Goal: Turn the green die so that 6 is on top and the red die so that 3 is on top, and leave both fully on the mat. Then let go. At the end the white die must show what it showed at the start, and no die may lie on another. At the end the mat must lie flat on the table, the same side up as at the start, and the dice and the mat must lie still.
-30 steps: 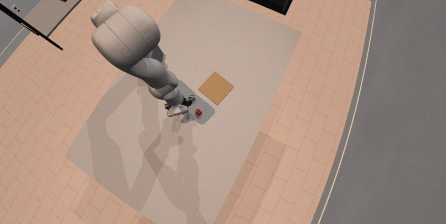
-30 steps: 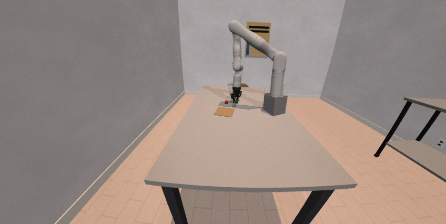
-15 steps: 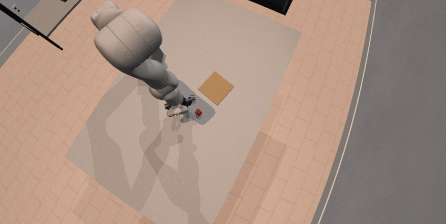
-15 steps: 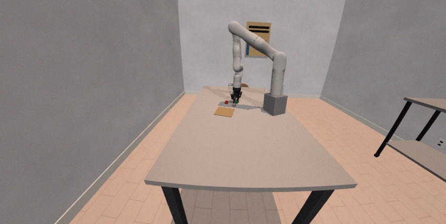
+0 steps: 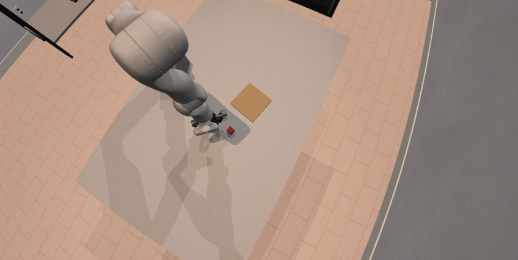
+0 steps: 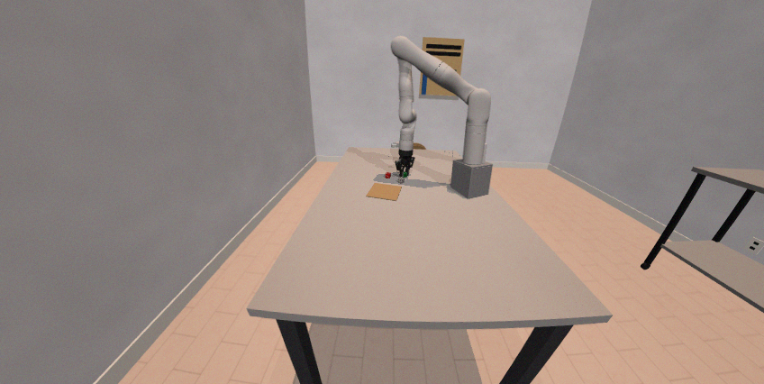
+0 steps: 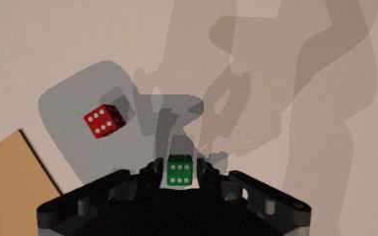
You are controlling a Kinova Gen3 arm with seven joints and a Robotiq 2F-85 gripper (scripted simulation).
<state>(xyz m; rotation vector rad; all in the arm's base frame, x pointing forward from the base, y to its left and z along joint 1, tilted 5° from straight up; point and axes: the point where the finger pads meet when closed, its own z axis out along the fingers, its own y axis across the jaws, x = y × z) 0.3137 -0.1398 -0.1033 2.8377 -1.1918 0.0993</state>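
Now: hand 1 cm above the green die. From my hand the other things lie so: white die 2 cm ahead, 7 cm to the left, 1 cm below; red die 9 cm ahead, 2 cm to the left, 1 cm below; tan mat 10 cm ahead, 18 cm to the left, 2 cm below.
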